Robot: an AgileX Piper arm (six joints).
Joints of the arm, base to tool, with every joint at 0 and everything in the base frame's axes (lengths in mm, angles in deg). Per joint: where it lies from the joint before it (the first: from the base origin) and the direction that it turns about. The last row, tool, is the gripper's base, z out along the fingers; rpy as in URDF.
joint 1: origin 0 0 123 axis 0 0 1
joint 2: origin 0 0 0 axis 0 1 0
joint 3: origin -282.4 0 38.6 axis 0 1 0
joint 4: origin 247.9 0 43.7 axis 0.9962 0 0.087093
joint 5: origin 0 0 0 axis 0 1 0
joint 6: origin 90.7 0 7.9 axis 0.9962 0 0.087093
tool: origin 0 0 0 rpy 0 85.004 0
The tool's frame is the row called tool.
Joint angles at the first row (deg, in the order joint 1, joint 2, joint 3, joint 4, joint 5, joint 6):
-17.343, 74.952, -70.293, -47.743, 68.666, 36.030
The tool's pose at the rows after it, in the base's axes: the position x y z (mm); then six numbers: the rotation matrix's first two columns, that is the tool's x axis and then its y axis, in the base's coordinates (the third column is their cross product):
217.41 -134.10 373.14 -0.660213 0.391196 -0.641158 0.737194 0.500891 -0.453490
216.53 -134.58 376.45 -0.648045 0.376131 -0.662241 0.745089 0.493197 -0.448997
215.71 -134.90 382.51 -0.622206 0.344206 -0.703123 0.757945 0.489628 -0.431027
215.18 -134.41 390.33 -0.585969 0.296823 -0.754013 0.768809 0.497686 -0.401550
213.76 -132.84 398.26 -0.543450 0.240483 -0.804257 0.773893 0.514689 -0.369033
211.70 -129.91 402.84 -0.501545 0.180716 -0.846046 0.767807 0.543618 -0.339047
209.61 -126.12 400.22 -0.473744 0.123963 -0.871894 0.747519 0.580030 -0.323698
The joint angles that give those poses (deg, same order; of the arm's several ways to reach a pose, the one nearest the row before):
-17.341, 74.857, -70.293, -48.144, 68.736, 36.243
-17.349, 74.438, -70.293, -49.208, 67.945, 36.971
-17.385, 73.611, -70.273, -50.710, 65.808, 38.217
-17.420, 72.454, -70.166, -52.271, 62.406, 39.601
-17.454, 70.938, -69.660, -53.922, 58.285, 41.056
-17.490, 69.109, -68.188, -55.504, 53.434, 42.576
-17.525, 67.203, -65.287, -57.240, 48.265, 44.173

